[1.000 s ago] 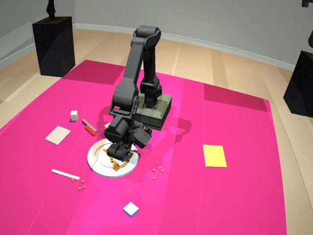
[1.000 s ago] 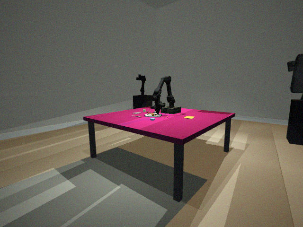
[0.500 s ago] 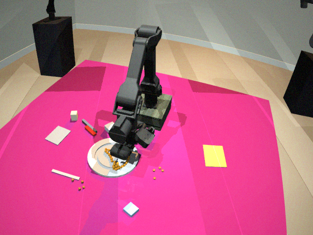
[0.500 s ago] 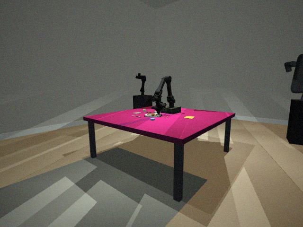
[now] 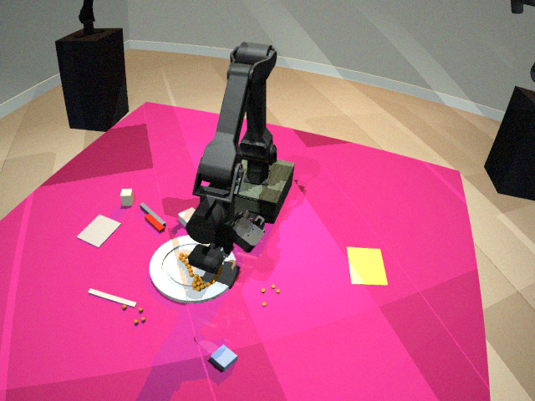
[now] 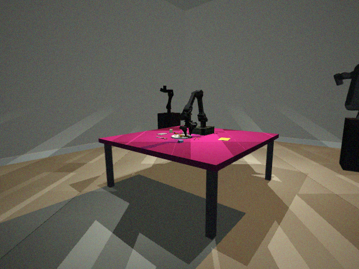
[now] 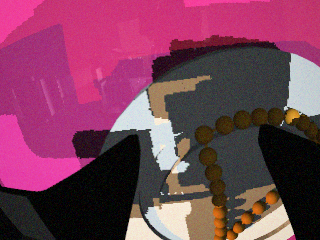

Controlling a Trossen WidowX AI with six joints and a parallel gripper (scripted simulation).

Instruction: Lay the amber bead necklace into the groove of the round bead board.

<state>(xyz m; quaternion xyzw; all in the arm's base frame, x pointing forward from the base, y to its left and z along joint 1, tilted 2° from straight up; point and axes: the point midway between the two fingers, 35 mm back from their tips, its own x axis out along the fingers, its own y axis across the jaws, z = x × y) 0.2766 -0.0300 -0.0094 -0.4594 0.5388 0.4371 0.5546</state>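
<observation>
The round bead board lies 20 mm ahead of my gripper tip, 60 mm to the right of it and 10 mm below it. Round my gripper tip: white block: 130 mm behind, 120 mm to the right; blue block: 230 mm ahead, 60 mm to the left, 10 mm below; red-handled tool: 110 mm behind, 210 mm to the right, 10 mm below.
</observation>
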